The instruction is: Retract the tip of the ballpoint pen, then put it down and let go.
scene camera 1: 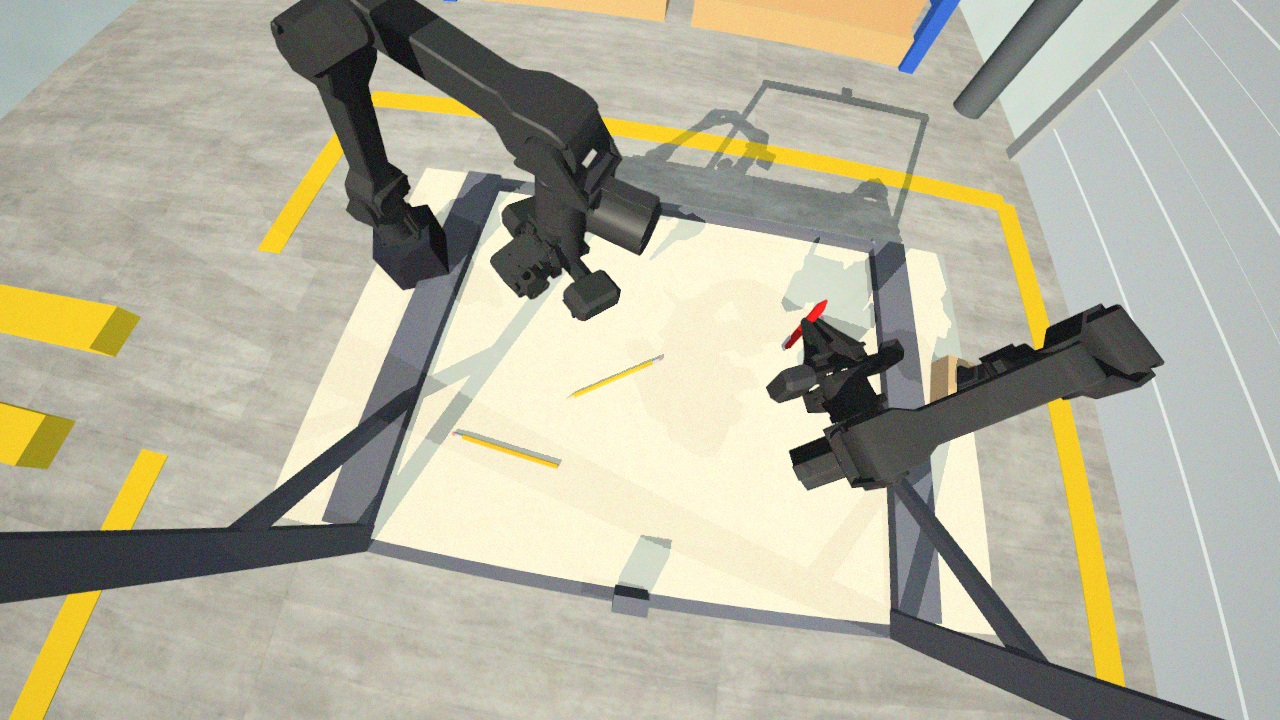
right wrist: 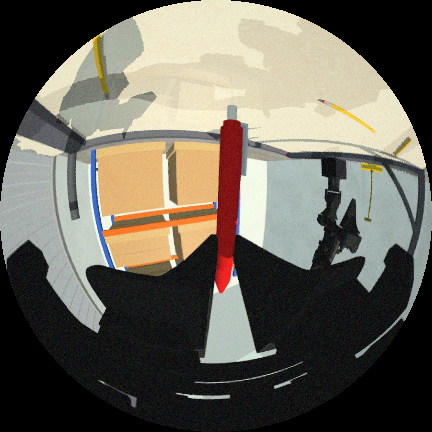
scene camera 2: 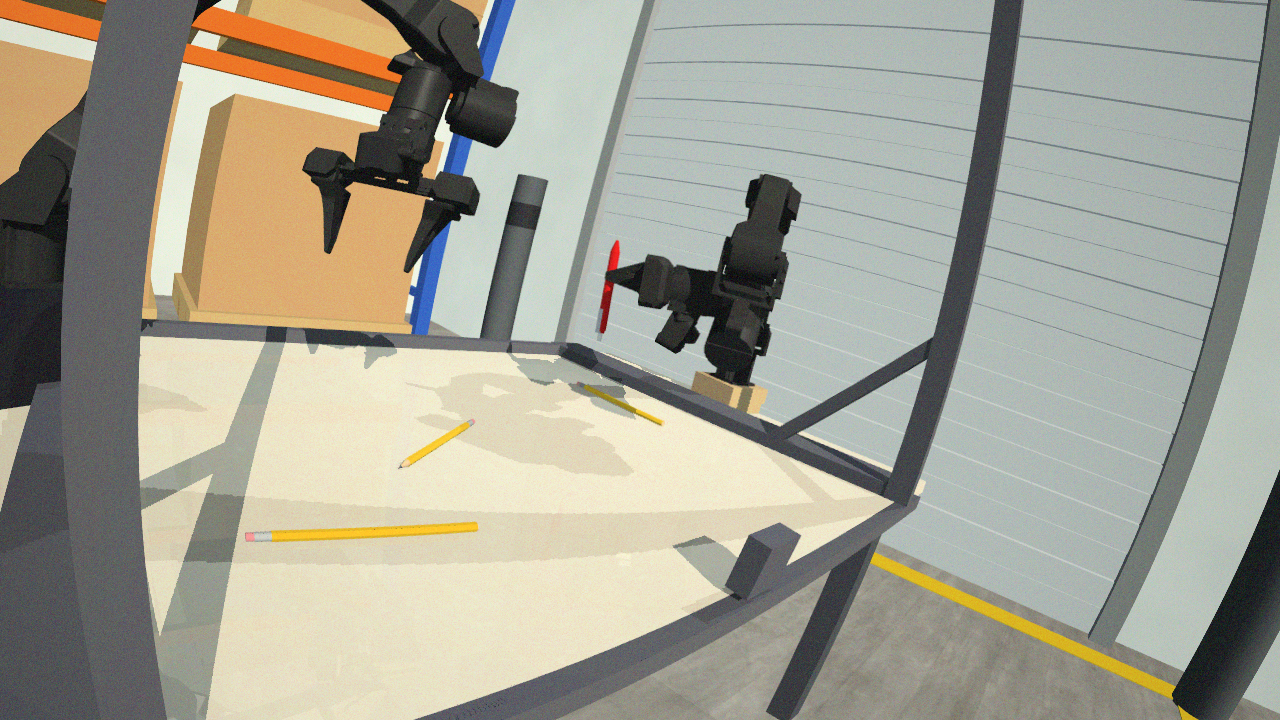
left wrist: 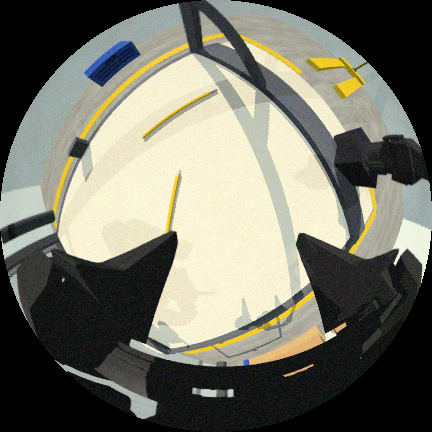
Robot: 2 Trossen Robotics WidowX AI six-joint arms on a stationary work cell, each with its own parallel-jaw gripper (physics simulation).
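Frame: origin at the left arm's base, x ahead, y left, z up, level; centimetres.
Seen in the pictures: left gripper, between the fingertips: (scene camera 1: 557,293) (right wrist: 344,196) (scene camera 2: 365,262) (left wrist: 240,238); right gripper, between the fingertips: (scene camera 1: 807,317) (right wrist: 224,240) (scene camera 2: 607,275); left arm's base, origin of its link: (scene camera 1: 400,230) (right wrist: 333,177) (scene camera 2: 33,281) (left wrist: 370,157); right arm's base, origin of its link: (scene camera 2: 732,380).
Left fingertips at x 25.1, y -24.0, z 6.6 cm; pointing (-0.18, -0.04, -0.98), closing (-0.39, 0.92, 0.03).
Observation:
Offsets run from my left fingertips to a thing's top centre. Level surfaces: height alone.
The red ballpoint pen @[dx +33.0, dy -14.0, dz +7.3 cm] (scene camera 1: 818,310) (scene camera 2: 605,306) (right wrist: 230,185) is held nearly upright, its cone end up and its grey button @[dx +32.9, dy -14.5, dz -5.1 cm] (right wrist: 232,112) pointing down. The button sticks out of the barrel, and no writing point shows at the cone in the right wrist view. My right gripper (scene camera 1: 807,324) (scene camera 2: 611,276) (right wrist: 224,240) is shut on the pen near the cone half and holds it well above the table @[dz -17.2 cm] (scene camera 1: 716,501) (scene camera 2: 358,617). My left gripper (scene camera 2: 369,261) (left wrist: 240,238) is open and empty, high above the table and far from the pen.
One yellow pencil @[dx +6.1, dy -9.1, dz -16.4 cm] (scene camera 1: 617,376) (scene camera 2: 438,443) (left wrist: 174,200) (right wrist: 352,116) lies near the table's middle. Another pencil @[dx -14.8, dy -16.8, dz -16.6 cm] (scene camera 1: 508,449) (scene camera 2: 375,532) (left wrist: 180,114) lies nearer the front left. A third pencil @[dx +45.7, dy -15.3, dz -16.6 cm] (scene camera 2: 626,410) (right wrist: 100,65) lies near the right edge. Dark frame bars (scene camera 1: 904,358) border the table.

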